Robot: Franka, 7 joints.
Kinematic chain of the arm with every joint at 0, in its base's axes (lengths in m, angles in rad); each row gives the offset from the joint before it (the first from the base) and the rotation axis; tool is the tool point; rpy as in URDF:
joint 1: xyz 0 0 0.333 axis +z
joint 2: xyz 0 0 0 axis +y
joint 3: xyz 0 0 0.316 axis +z
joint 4: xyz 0.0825 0 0 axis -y
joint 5: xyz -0.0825 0 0.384 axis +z
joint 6: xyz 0 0 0 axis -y
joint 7: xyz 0.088 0 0 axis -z
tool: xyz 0 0 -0.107 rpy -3.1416 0 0
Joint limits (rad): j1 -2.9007..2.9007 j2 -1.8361..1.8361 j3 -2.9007..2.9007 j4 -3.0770..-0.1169 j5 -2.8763..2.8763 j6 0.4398..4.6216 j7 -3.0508..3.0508
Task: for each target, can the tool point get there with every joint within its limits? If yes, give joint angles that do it. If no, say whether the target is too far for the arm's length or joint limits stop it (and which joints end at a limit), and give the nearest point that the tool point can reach.
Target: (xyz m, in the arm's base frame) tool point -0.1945 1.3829 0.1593
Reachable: no: too far | nearest point -0.1186 0.8430 0.2271 | short by 0.549 m
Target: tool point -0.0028 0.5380 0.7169
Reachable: yes | joints 0.4043 1.2423 2.1673 -1.5695 -0.4100 1.7978 0.6315
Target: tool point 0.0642 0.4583 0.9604
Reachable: yes | joints -2.2883 -0.1796 -2.0834 -0.9629 1.0226 3.6607 -1.2289
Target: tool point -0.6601 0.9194 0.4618
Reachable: no: too far | nearest point -0.4971 0.6924 0.4300 | short by 0.281 m
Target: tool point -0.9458 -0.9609 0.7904
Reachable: no: too far | nearest point -0.5699 -0.5790 0.6086 | short by 0.566 m
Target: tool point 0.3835 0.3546 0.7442
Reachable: yes | joints 2.4117 0.4514 -1.8100 -1.8459 0.8796 3.5359 -0.7253
